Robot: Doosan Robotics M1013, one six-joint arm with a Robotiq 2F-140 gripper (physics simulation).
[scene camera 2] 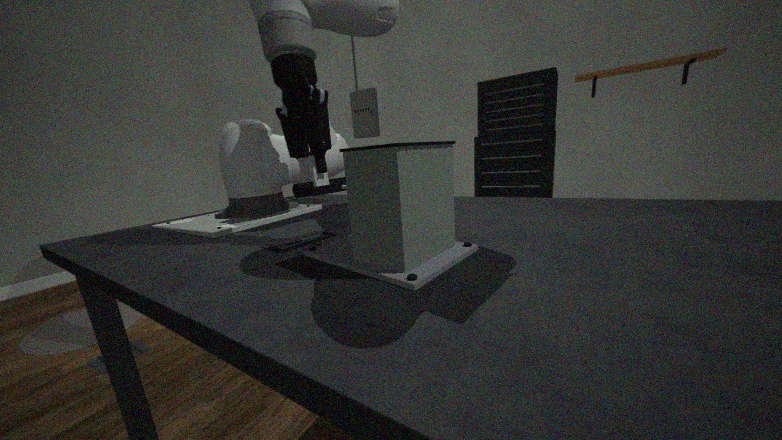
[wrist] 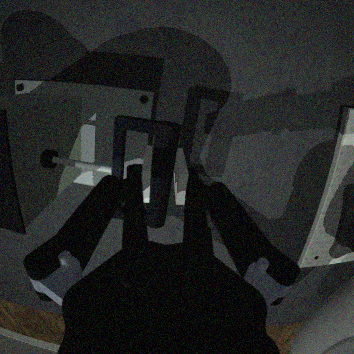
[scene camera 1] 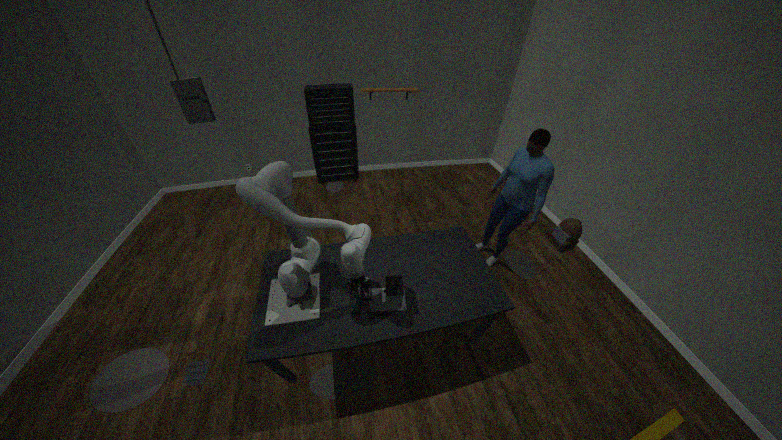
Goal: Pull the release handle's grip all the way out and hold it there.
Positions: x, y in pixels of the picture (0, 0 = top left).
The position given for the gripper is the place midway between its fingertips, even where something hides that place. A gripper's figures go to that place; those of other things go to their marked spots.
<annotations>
The gripper [wrist: 162, 158] is 0.24 m from the lens. A bolted base plate [wrist: 99, 104] is 0.34 m from the lens.
</annotations>
